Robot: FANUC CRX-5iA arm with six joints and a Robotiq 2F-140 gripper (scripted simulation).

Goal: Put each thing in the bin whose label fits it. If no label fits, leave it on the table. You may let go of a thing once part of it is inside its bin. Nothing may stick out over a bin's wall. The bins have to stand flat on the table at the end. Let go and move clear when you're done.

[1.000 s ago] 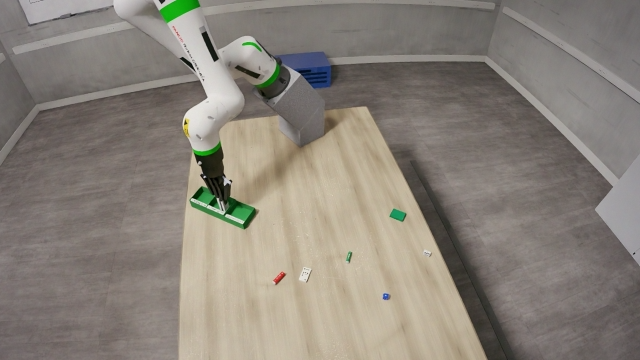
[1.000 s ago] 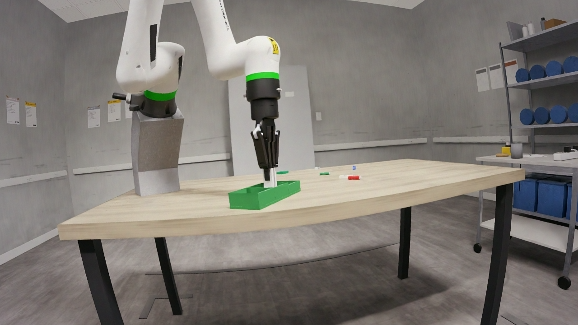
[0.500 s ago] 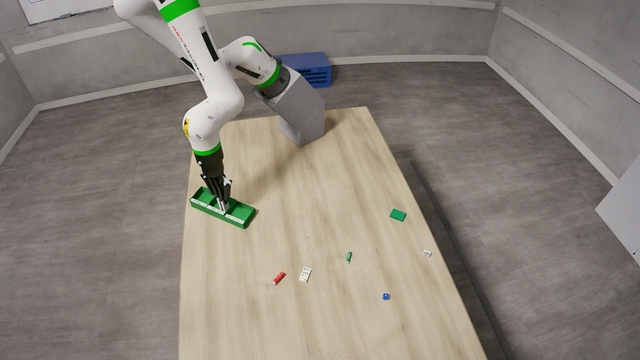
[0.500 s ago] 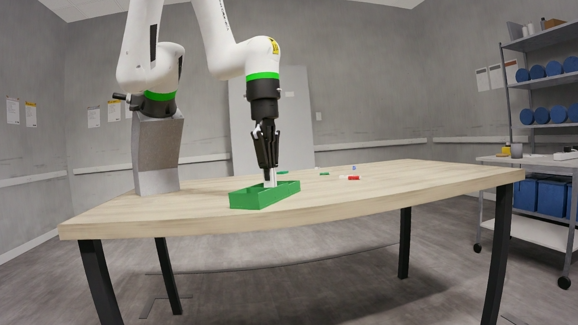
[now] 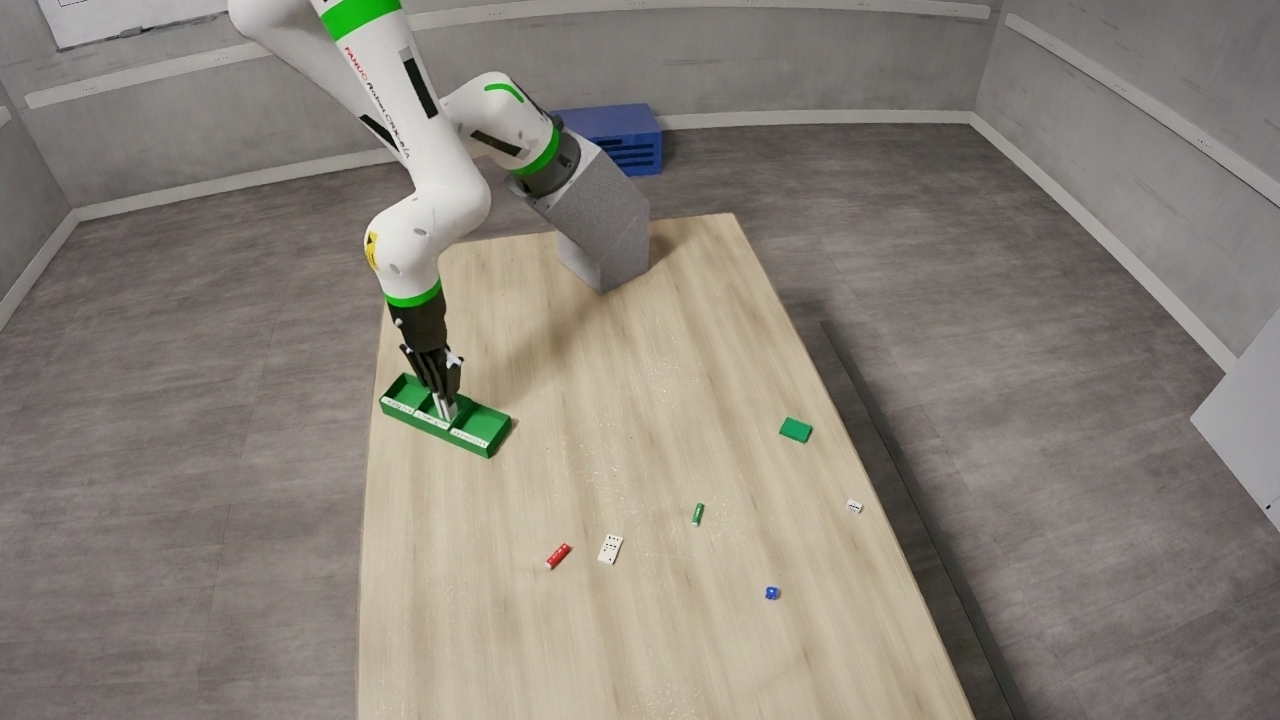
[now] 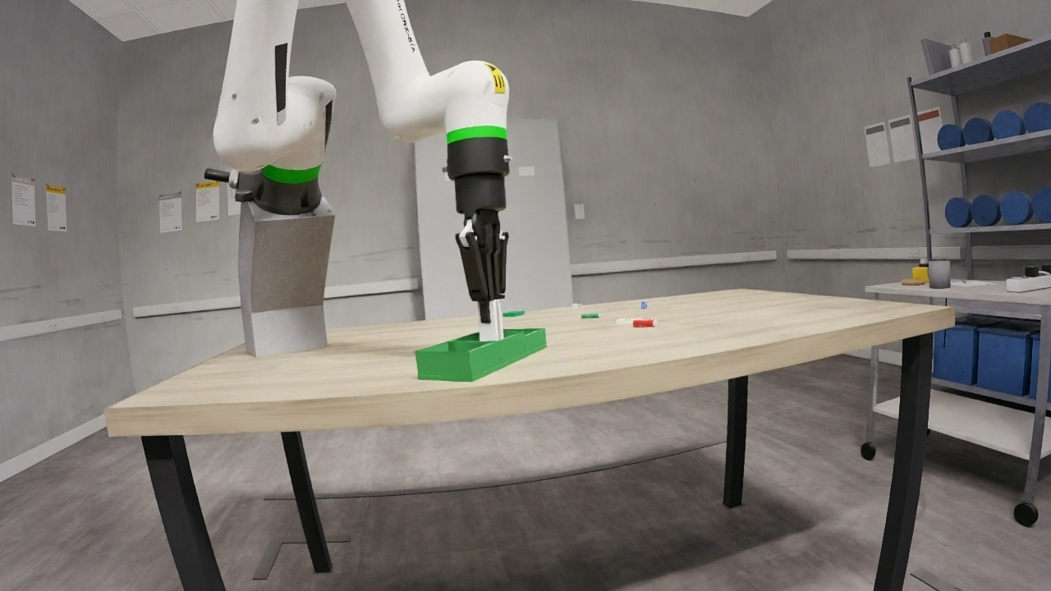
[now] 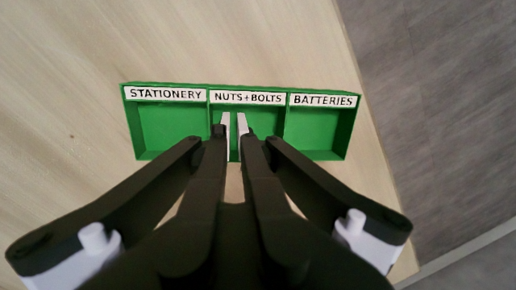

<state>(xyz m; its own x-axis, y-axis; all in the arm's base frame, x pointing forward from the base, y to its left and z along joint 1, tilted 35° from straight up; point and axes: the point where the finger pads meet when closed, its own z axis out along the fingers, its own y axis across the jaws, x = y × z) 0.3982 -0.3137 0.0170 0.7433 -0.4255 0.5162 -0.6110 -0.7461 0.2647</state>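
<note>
Right now my hand is 1 cm past the green three-compartment bin, 1 cm to the left of it and 4 cm above it. Also, from my hand: white domino (33 cm ahead, 23 cm to the left, 5 cm below); green battery (31 cm ahead, 38 cm to the left, 5 cm below); red stick-like piece (33 cm ahead, 14 cm to the left, 5 cm below).
</note>
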